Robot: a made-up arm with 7 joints. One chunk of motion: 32 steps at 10 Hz.
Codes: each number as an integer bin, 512 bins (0 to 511) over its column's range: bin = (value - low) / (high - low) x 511, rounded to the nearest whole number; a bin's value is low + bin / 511 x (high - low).
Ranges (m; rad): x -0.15..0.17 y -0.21..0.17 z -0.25..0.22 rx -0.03..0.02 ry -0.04..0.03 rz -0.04..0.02
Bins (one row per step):
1: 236 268 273 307 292 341
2: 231 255 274 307 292 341
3: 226 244 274 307 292 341
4: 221 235 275 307 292 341
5: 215 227 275 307 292 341
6: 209 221 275 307 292 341
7: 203 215 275 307 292 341
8: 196 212 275 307 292 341
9: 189 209 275 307 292 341
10: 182 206 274 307 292 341
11: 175 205 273 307 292 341
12: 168 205 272 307 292 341
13: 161 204 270 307 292 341
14: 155 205 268 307 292 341
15: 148 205 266 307 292 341
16: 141 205 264 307 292 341
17: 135 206 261 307 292 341
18: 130 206 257 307 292 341
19: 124 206 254 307 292 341
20: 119 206 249 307 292 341
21: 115 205 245 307 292 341
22: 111 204 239 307 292 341
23: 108 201 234 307 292 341
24: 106 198 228 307 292 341
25: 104 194 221 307 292 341
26: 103 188 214 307 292 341
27: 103 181 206 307 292 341
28: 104 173 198 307 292 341
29: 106 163 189 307 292 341
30: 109 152 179 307 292 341
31: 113 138 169 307 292 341
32: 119 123 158 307 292 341
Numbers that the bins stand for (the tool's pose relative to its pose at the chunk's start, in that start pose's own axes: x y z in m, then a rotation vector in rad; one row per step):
1: -0.0022 -0.0107 0.0011 0.0000 0.0000 0.0000
2: -0.0053 -0.0204 0.0020 0.0000 0.0000 0.0000
3: -0.0085 -0.0286 0.0020 0.0000 0.0000 0.0000
4: -0.0116 -0.0352 0.0029 0.0000 0.0000 0.0000
5: -0.0154 -0.0412 0.0029 0.0000 0.0000 0.0000
6: -0.0191 -0.0457 0.0029 0.0000 0.0000 0.0000
7: -0.0229 -0.0501 0.0029 0.0000 0.0000 0.0000
8: -0.0273 -0.0523 0.0029 0.0000 0.0000 0.0000
9: -0.0316 -0.0546 0.0029 0.0000 0.0000 0.0000
10: -0.0360 -0.0568 0.0020 0.0000 0.0000 0.0000
11: -0.0404 -0.0576 0.0011 0.0000 0.0000 0.0000
12: -0.0448 -0.0576 0.0002 0.0000 0.0000 0.0000
13: -0.0492 -0.0583 -0.0017 0.0000 0.0000 0.0000
14: -0.0529 -0.0576 -0.0035 0.0000 0.0000 0.0000
15: -0.0573 -0.0576 -0.0053 0.0000 0.0000 0.0000
16: -0.0617 -0.0576 -0.0072 0.0000 0.0000 0.0000
17: -0.0655 -0.0568 -0.0099 0.0000 0.0000 0.0000
18: -0.0686 -0.0568 -0.0136 0.0000 0.0000 0.0000
19: -0.0723 -0.0568 -0.0164 0.0000 0.0000 0.0000
20: -0.0755 -0.0568 -0.0210 0.0000 0.0000 0.0000
21: -0.0780 -0.0576 -0.0247 0.0000 0.0000 0.0000
22: -0.0805 -0.0583 -0.0302 0.0000 0.0000 0.0000
23: -0.0824 -0.0605 -0.0348 0.0000 0.0000 0.0000
24: -0.0836 -0.0628 -0.0403 0.0000 0.0000 0.0000
25: -0.0849 -0.0657 -0.0467 0.0000 0.0000 0.0000
26: -0.0855 -0.0702 -0.0532 0.0000 0.0000 0.0000
27: -0.0855 -0.0754 -0.0605 0.0000 0.0000 0.0000
28: -0.0849 -0.0814 -0.0679 0.0000 0.0000 0.0000
29: -0.0836 -0.0888 -0.0762 0.0000 0.0000 0.0000
30: -0.0817 -0.0970 -0.0854 0.0000 0.0000 0.0000
31: -0.0792 -0.1074 -0.0946 0.0000 0.0000 0.0000
32: -0.0755 -0.1185 -0.1047 0.0000 0.0000 0.0000

